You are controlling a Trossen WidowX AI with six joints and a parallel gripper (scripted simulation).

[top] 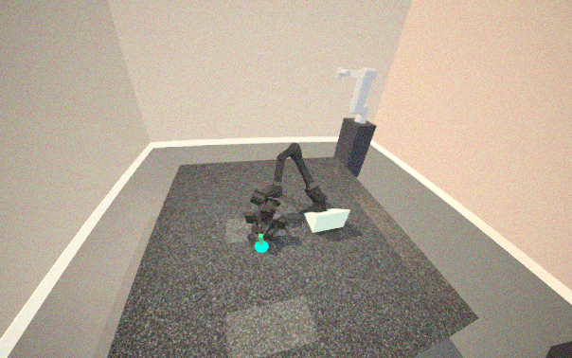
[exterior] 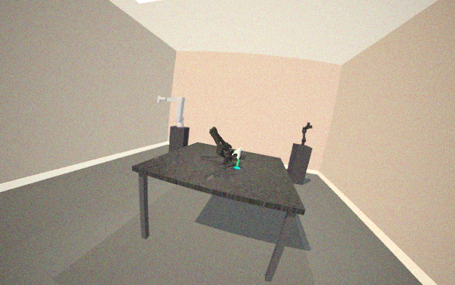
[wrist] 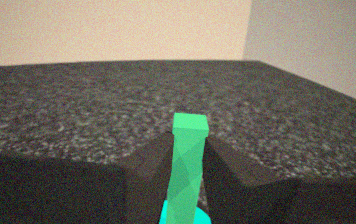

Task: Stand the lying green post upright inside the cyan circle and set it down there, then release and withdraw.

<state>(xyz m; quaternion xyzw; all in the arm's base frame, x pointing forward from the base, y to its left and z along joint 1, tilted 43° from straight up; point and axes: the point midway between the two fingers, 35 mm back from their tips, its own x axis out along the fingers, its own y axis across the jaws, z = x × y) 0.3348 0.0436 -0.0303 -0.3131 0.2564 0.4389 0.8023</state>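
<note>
Right now the cyan circle is 8 cm below my gripper tip. From my gripper tip the other things lie so: green post (2 cm below).
</note>
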